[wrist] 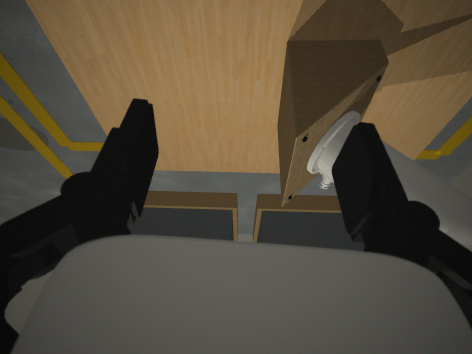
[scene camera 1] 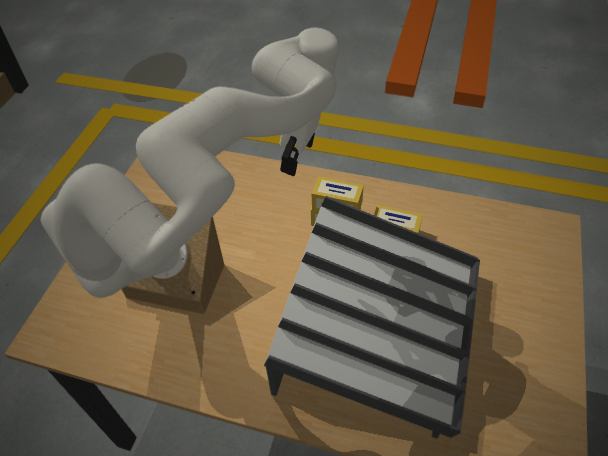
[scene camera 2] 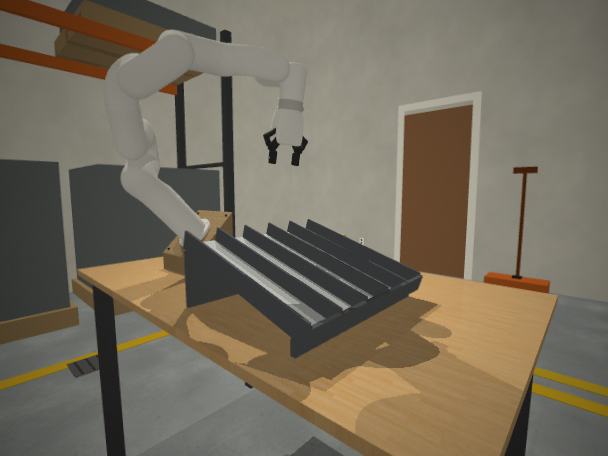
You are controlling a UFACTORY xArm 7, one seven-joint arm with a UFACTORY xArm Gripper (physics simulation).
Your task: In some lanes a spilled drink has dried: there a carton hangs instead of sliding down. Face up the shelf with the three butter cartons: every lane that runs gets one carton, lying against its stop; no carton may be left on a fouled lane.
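Places are measured from the arm's base along level axes (x ahead, y left, z up), in centimetres.
Pixels of known places: gripper, fingertip midpoint: (wrist: 250,136) (scene camera 1: 296,158) (scene camera 2: 283,164); arm's base, link origin: (wrist: 331,142) (scene camera 2: 195,233).
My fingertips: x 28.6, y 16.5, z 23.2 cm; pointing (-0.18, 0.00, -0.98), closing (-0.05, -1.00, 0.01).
Observation:
For each thing: its top centre in the pictures, then the offset to it from my fingertips. Level surfaces: height alone.
- yellow butter carton, top centre: (scene camera 1: 337,189) dy +15.3, dx +4.7, dz -23.1 cm
- yellow carton, top centre: (scene camera 1: 397,218) dy +16.0, dx +20.7, dz -29.5 cm
- table, surface height: dz -36.0 cm
The dark shelf (scene camera 1: 350,392) (scene camera 2: 210,275) has several sloping lanes with light grey floors and dark dividers; no carton shows on them. Darker patches lie on some lanes in scene view 1; I cannot tell dried spill from shadow. A yellow butter carton (scene camera 1: 337,190) stands behind the shelf's far high corner. Another yellow carton (scene camera 1: 398,218) shows past the far side rail, partly hidden. A third carton cannot be made out. My gripper (scene camera 1: 300,155) (scene camera 2: 284,161) (wrist: 250,136) is open and empty, high above the table, back and left of the first carton in scene view 1.
The arm's wooden base block (scene camera 1: 206,270) (scene camera 2: 215,220) (wrist: 332,80) stands on the table (scene camera 1: 250,240) (scene camera 2: 450,320) (wrist: 200,75), left of the shelf in scene view 1. Orange beams (scene camera 1: 407,55) lie beyond the table. A brown door (scene camera 2: 436,190) is in the wall behind.

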